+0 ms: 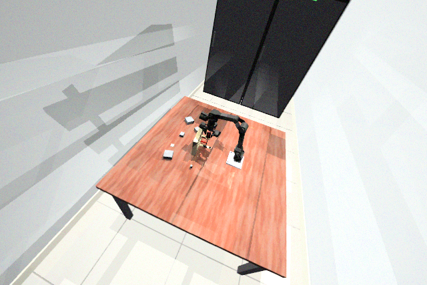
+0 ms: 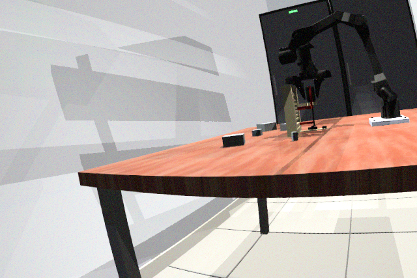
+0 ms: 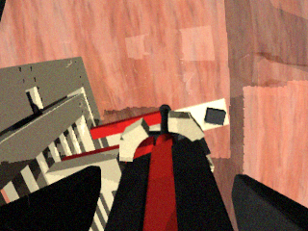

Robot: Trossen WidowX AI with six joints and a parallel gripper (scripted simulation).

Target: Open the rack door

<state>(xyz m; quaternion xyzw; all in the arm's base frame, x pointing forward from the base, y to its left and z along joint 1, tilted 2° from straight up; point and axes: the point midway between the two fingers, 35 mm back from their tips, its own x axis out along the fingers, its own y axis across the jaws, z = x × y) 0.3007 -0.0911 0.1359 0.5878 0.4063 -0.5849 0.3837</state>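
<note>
The upright handle is 2 cm below my gripper tip. The rest, counted from my gripper tip: block: 7 cm ahead, 26 cm to the left, 11 cm below.
</note>
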